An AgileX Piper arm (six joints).
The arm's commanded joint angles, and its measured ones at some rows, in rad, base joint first. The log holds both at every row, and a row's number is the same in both.
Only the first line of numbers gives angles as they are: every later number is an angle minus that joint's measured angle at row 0.
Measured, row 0:
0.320, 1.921, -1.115, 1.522, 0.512, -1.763
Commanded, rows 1 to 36:
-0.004, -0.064, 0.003, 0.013, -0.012, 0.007
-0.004, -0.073, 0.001, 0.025, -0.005, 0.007
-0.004, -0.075, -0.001, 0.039, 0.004, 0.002
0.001, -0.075, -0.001, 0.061, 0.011, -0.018
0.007, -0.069, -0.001, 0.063, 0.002, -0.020
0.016, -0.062, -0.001, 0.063, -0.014, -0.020
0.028, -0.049, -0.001, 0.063, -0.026, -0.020
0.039, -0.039, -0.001, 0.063, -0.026, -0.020
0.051, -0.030, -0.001, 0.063, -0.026, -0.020
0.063, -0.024, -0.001, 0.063, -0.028, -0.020
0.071, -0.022, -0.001, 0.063, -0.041, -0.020
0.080, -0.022, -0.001, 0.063, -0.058, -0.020
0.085, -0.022, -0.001, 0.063, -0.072, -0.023
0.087, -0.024, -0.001, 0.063, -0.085, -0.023
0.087, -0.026, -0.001, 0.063, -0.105, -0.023
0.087, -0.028, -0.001, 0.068, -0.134, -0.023
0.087, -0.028, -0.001, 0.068, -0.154, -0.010
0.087, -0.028, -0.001, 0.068, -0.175, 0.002
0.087, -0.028, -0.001, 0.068, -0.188, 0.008
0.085, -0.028, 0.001, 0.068, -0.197, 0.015
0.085, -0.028, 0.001, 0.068, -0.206, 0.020
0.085, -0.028, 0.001, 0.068, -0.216, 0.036
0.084, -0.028, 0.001, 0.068, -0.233, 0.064
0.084, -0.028, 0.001, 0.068, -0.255, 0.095
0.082, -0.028, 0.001, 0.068, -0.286, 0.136
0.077, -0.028, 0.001, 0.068, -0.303, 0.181
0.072, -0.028, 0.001, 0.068, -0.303, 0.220
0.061, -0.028, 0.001, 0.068, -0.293, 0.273
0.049, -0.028, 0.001, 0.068, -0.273, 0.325
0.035, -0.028, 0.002, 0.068, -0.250, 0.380
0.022, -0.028, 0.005, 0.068, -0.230, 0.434
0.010, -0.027, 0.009, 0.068, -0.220, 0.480
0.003, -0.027, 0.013, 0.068, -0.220, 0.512
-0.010, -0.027, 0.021, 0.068, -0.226, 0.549
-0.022, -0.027, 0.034, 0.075, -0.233, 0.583
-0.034, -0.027, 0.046, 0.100, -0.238, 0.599
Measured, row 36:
0.013, -0.022, 0.013, 0.064, -0.225, 0.476
